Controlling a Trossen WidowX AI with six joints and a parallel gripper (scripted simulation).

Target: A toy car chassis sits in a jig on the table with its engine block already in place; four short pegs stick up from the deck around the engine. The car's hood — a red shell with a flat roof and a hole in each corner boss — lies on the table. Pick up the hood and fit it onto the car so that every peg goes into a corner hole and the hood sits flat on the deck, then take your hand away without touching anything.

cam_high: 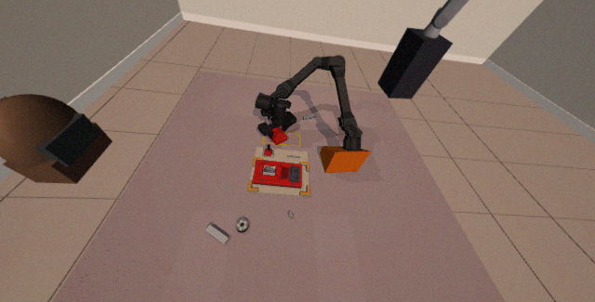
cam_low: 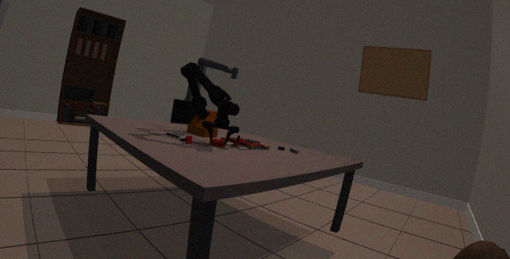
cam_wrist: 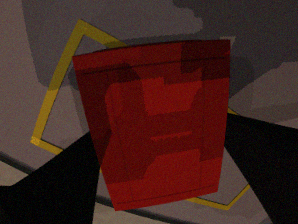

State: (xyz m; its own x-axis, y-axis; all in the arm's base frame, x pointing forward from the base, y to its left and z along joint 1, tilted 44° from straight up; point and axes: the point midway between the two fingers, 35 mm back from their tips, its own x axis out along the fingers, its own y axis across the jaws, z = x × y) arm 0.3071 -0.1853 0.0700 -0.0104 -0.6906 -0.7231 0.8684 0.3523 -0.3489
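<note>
Right now my gripper tip is 50 mm short of the grey engine block, 220 mm to the right of it and 10 mm below it. From my gripper tip the other things lie so: wheel: 150 mm ahead, 420 mm to the left; red hood: 10 mm above; screw: 20 mm behind, 400 mm to the left.
</note>
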